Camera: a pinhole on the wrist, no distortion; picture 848 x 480 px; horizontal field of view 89.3 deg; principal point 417.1 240.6 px. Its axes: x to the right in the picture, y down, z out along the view. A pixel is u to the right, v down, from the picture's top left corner.
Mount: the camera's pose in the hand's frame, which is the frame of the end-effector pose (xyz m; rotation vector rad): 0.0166 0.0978 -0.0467 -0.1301 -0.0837 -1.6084
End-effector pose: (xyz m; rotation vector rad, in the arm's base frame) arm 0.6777 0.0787 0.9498 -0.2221 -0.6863 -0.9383
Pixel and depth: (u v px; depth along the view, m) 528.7 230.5 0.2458
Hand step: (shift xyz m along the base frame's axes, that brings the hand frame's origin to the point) -0.0305 0.1235 0.1759
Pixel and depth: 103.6 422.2 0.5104
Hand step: 0.3482 0.3189 0.5341
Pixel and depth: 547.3 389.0 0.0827
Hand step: 0.0683 0.0348 0.0679
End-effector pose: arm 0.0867 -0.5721 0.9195 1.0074 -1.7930 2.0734
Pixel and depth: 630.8 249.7 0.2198
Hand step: 0.0362 -0.1846 0.0039
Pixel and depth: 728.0 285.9 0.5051
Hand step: 0.2360 -0.4430 0.2109
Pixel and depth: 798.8 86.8 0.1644
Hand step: 0.0924 -0.1125 -0.0060
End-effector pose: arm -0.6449 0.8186 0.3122 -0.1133 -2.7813 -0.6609
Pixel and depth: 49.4 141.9 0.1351
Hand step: 0.0196 0.2394 0.0361
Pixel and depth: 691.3 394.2 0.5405
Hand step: -0.3632 0.0815 -0.4698
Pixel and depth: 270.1 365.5 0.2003
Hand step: -0.0892 0.2342 -0.0149
